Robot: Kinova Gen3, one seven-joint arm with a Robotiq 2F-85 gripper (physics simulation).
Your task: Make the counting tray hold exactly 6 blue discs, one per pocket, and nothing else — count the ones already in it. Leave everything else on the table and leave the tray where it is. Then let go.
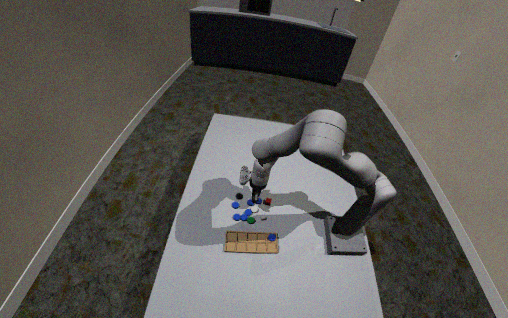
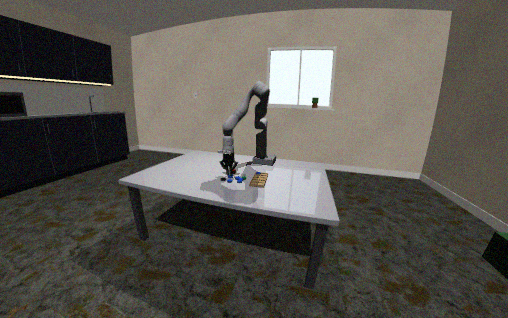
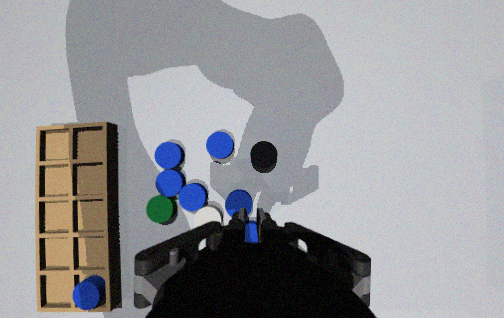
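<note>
My gripper [image 3: 251, 216] [image 1: 255, 201] [image 2: 229, 174] is nearly closed, low over the table. A blue disc [image 3: 251, 233] shows between its fingers, partly hidden by them. Beside it lies another blue disc [image 3: 239, 201] [image 1: 251, 203]. Farther off lie more blue discs [image 3: 220, 145] [image 3: 169, 155] [image 3: 169, 183] [image 3: 193, 197], the latter three close together. The wooden counting tray [image 3: 114, 220] [image 1: 251, 252] [image 2: 251, 185] has two rows of pockets. Blue [image 3: 86, 295] [image 1: 272, 237] shows in one end pocket, with a darker blue part beside it; whether this is one disc or more I cannot tell.
A green disc [image 3: 161, 209] [image 1: 251, 220], a partly hidden white disc [image 3: 208, 215] [image 1: 254, 209] and a black disc [image 3: 263, 156] [image 1: 239, 196] lie around the blue ones. A red piece [image 1: 268, 201] and a small light piece [image 1: 264, 218] lie nearer the arm's base [image 1: 346, 243].
</note>
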